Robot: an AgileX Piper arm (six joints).
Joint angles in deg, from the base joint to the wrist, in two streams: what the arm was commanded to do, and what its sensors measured. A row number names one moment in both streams.
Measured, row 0: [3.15, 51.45, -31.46, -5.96, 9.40, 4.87]
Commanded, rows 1 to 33: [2.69, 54.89, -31.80, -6.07, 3.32, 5.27]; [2.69, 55.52, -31.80, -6.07, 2.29, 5.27]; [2.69, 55.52, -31.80, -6.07, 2.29, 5.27]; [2.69, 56.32, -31.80, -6.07, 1.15, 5.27]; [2.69, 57.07, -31.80, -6.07, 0.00, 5.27]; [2.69, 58.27, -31.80, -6.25, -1.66, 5.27]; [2.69, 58.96, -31.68, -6.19, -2.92, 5.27]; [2.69, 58.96, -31.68, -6.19, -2.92, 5.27]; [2.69, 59.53, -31.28, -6.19, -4.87, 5.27]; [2.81, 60.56, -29.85, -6.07, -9.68, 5.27]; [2.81, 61.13, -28.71, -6.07, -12.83, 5.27]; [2.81, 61.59, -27.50, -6.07, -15.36, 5.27]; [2.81, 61.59, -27.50, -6.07, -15.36, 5.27]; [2.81, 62.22, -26.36, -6.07, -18.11, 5.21]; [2.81, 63.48, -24.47, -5.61, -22.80, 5.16]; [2.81, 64.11, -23.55, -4.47, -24.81, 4.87]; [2.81, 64.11, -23.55, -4.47, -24.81, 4.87]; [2.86, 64.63, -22.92, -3.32, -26.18, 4.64]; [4.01, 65.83, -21.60, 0.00, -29.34, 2.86]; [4.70, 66.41, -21.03, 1.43, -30.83, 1.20]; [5.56, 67.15, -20.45, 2.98, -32.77, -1.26]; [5.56, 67.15, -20.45, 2.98, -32.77, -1.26]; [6.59, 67.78, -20.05, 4.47, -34.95, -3.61]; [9.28, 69.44, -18.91, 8.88, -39.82, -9.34]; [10.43, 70.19, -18.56, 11.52, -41.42, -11.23]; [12.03, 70.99, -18.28, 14.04, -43.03, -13.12]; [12.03, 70.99, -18.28, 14.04, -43.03, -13.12]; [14.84, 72.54, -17.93, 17.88, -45.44, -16.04]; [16.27, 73.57, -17.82, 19.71, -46.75, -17.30]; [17.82, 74.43, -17.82, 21.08, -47.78, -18.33]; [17.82, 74.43, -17.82, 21.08, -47.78, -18.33]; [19.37, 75.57, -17.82, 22.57, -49.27, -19.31]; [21.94, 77.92, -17.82, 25.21, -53.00, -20.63]
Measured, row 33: [18.79, 75.40, -17.82, 20.91, -47.38, -17.48]
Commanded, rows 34 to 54: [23.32, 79.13, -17.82, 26.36, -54.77, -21.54]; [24.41, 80.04, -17.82, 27.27, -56.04, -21.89]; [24.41, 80.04, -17.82, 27.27, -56.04, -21.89]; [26.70, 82.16, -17.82, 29.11, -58.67, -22.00]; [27.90, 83.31, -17.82, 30.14, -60.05, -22.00]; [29.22, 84.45, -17.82, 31.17, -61.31, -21.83]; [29.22, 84.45, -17.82, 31.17, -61.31, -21.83]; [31.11, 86.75, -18.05, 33.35, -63.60, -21.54]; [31.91, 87.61, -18.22, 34.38, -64.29, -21.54]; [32.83, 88.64, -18.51, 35.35, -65.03, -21.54]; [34.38, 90.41, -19.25, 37.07, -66.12, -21.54]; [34.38, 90.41, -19.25, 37.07, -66.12, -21.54]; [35.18, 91.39, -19.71, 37.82, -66.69, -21.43]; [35.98, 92.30, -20.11, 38.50, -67.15, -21.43]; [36.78, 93.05, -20.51, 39.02, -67.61, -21.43]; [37.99, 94.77, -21.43, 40.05, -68.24, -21.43]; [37.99, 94.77, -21.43, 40.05, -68.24, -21.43]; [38.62, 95.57, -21.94, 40.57, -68.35, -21.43]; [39.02, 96.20, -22.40, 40.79, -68.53, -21.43]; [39.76, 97.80, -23.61, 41.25, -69.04, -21.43]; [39.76, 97.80, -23.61, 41.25, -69.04, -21.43]
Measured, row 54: [38.73, 96.26, -22.00, 40.51, -67.49, -20.86]
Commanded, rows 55 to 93: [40.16, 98.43, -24.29, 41.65, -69.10, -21.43]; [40.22, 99.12, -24.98, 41.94, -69.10, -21.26]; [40.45, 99.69, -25.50, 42.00, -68.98, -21.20]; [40.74, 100.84, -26.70, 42.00, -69.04, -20.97]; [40.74, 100.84, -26.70, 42.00, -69.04, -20.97]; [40.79, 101.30, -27.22, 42.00, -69.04, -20.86]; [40.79, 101.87, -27.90, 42.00, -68.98, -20.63]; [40.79, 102.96, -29.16, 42.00, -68.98, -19.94]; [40.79, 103.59, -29.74, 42.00, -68.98, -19.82]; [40.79, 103.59, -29.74, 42.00, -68.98, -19.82]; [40.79, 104.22, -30.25, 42.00, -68.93, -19.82]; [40.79, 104.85, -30.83, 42.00, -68.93, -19.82]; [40.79, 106.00, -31.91, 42.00, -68.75, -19.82]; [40.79, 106.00, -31.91, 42.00, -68.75, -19.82]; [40.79, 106.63, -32.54, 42.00, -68.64, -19.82]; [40.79, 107.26, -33.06, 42.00, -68.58, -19.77]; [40.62, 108.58, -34.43, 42.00, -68.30, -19.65]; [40.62, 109.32, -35.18, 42.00, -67.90, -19.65]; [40.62, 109.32, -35.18, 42.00, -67.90, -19.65]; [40.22, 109.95, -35.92, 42.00, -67.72, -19.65]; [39.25, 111.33, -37.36, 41.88, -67.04, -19.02]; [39.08, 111.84, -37.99, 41.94, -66.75, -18.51]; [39.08, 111.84, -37.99, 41.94, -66.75, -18.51]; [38.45, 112.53, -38.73, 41.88, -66.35, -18.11]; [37.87, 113.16, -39.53, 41.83, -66.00, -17.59]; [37.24, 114.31, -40.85, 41.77, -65.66, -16.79]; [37.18, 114.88, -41.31, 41.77, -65.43, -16.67]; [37.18, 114.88, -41.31, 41.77, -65.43, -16.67]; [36.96, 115.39, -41.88, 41.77, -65.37, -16.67]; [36.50, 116.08, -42.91, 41.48, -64.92, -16.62]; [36.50, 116.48, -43.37, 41.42, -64.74, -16.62]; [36.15, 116.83, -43.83, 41.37, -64.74, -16.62]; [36.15, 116.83, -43.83, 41.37, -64.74, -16.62]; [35.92, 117.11, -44.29, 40.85, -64.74, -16.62]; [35.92, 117.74, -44.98, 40.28, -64.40, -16.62]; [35.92, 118.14, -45.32, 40.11, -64.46, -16.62]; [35.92, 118.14, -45.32, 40.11, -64.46, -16.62]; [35.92, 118.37, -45.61, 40.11, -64.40, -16.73]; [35.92, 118.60, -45.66, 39.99, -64.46, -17.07]
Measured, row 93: [36.15, 118.37, -44.98, 40.85, -64.34, -17.25]
